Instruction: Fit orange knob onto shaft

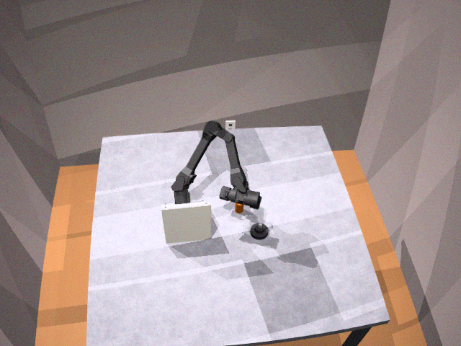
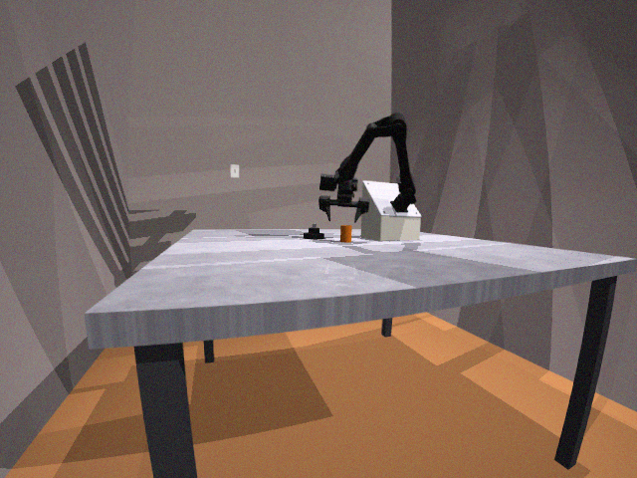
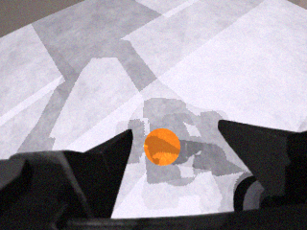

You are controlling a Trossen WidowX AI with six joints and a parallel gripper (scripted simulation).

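My gripper tip is 3 cm above the orange knob and 2 cm past it. Round my gripper tip: dark round pedestal 15 cm to the right, 4 cm below, 4 cm ahead.
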